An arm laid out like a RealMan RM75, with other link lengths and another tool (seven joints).
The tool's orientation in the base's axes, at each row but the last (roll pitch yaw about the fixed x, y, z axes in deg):
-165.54, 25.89, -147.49
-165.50, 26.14, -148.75
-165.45, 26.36, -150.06
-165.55, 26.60, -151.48
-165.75, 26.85, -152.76
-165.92, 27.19, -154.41
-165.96, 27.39, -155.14
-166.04, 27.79, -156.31
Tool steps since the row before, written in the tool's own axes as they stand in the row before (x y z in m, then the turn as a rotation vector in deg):
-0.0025, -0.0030, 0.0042, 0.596, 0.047, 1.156
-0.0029, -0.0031, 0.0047, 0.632, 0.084, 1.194
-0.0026, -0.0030, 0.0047, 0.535, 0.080, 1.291
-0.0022, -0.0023, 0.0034, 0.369, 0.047, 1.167
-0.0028, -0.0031, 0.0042, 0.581, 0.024, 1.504
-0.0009, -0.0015, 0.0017, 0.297, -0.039, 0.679
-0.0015, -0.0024, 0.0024, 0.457, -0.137, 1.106
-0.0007, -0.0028, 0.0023, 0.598, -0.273, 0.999
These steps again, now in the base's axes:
0.0052, -0.0013, -0.0019, 0.095, -0.228, -1.278
0.0058, -0.0014, -0.0021, 0.071, -0.211, -1.335
0.0055, -0.0015, -0.0022, 0.196, -0.172, -1.375
0.0043, -0.0012, -0.0014, 0.277, -0.129, -1.186
0.0054, -0.0018, -0.0017, 0.286, -0.243, -1.568
0.0021, -0.0011, -0.0007, 0.117, -0.169, -0.713
0.0032, -0.0017, -0.0009, 0.235, -0.334, -1.133
0.0025, -0.0025, -0.0011, 0.105, -0.507, -1.078

